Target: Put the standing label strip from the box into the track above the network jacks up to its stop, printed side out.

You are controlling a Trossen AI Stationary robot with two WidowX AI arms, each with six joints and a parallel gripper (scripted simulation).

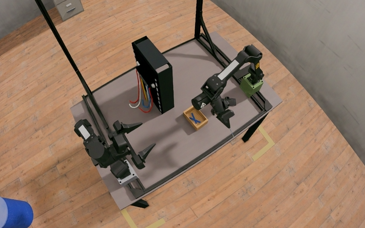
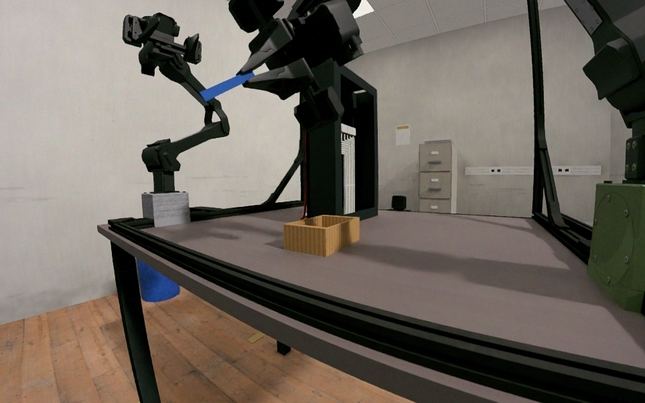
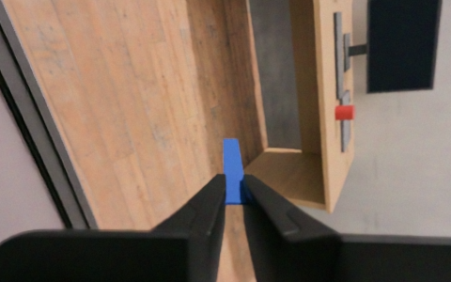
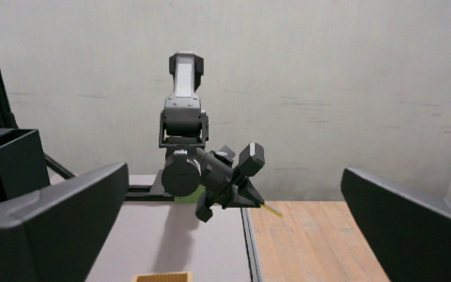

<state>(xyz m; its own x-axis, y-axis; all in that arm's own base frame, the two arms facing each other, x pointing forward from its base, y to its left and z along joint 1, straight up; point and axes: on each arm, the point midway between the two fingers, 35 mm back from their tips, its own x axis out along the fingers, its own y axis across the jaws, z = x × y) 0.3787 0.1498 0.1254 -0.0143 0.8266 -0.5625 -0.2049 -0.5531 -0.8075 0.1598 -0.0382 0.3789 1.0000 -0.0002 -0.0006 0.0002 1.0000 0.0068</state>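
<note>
Right now my left hand is 4 cm short of the label strip and 3 cm above it. The rest, counted from my left hand: wooden box (22 cm below, 17 cm behind, 3 cm to the right); then black patch panel (44 cm behind, 16 cm to the right, 4 cm below).
Now: the label strip 120 mm ahead of my right hand, 380 mm to the left of it and 260 mm below it. Round my right hand: wooden box (90 mm behind, 350 mm to the left, 450 mm below); black patch panel (360 mm behind, 230 mm to the left, 270 mm below).
</note>
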